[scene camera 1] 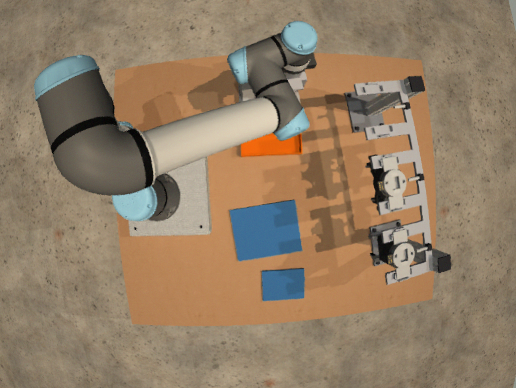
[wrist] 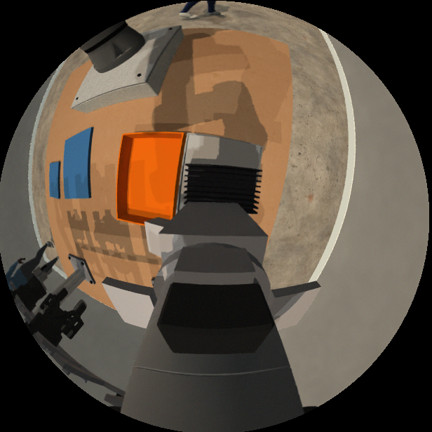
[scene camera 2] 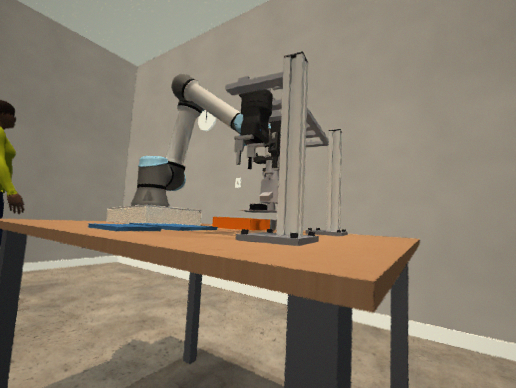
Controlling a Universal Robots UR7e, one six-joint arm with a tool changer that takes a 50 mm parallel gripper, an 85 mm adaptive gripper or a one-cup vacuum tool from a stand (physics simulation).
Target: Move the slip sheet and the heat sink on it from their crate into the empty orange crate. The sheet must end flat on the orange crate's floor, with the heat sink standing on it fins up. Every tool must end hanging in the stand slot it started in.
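My vacuum tool holds the slip sheet level, a little above the crates' rims; the cup's contact is hidden in the wrist view. The black heat sink stands fins up on the sheet, close in front of the tool. The sheet hides most of its own grey crate in the wrist view. The orange crate stands empty right beside it, to the left of the sheet in the wrist view. The arm covers part of both crates in scene camera 1.
The tool stand is along the table's right side in scene camera 1. Two grippers hang there; the slot at the top of that view is empty. A large blue plate and a small blue plate lie on the table.
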